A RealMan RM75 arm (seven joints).
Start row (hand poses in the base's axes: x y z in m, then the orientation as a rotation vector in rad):
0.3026, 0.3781, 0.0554, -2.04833, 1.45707, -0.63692
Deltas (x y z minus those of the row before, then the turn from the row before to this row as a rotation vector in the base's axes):
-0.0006, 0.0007, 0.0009, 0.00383, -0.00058, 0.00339
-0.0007, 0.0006, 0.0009, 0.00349, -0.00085, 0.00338
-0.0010, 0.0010, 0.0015, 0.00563, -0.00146, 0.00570
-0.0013, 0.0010, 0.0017, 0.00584, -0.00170, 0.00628
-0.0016, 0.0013, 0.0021, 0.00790, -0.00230, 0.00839
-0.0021, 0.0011, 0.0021, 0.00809, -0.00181, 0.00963
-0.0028, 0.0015, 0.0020, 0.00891, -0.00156, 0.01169
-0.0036, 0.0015, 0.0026, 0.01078, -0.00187, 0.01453
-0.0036, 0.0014, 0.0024, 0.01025, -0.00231, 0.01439
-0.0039, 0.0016, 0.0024, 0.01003, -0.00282, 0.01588
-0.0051, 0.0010, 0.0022, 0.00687, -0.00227, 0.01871
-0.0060, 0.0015, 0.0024, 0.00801, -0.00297, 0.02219
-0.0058, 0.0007, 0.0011, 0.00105, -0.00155, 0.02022
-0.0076, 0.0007, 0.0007, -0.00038, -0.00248, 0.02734
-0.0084, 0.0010, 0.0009, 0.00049, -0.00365, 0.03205
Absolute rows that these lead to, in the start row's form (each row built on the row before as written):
0.3020, 0.3788, 0.0563, -2.04711, 1.45311, -0.63284
0.3013, 0.3794, 0.0572, -2.04598, 1.44900, -0.62931
0.3003, 0.3804, 0.0587, -2.04423, 1.44205, -0.62360
0.2990, 0.3814, 0.0604, -2.04251, 1.43433, -0.61771
0.2974, 0.3827, 0.0625, -2.04008, 1.42401, -0.60981
0.2953, 0.3838, 0.0646, -2.03847, 1.41262, -0.60079
0.2925, 0.3853, 0.0666, -2.03751, 1.39914, -0.59002
0.2889, 0.3868, 0.0692, -2.03647, 1.38243, -0.57685
0.2853, 0.3882, 0.0716, -2.03540, 1.36562, -0.56462
0.2814, 0.3898, 0.0740, -2.03495, 1.34690, -0.55243
0.2763, 0.3908, 0.0762, -2.03877, 1.32537, -0.54095
0.2703, 0.3923, 0.0786, -2.04303, 1.29967, -0.52773
0.2645, 0.3930, 0.0797, -2.05238, 1.27681, -0.51926
0.2569, 0.3937, 0.0804, -2.06600, 1.24556, -0.50947
0.2485, 0.3947, 0.0813, -2.08035, 1.20840, -0.49798

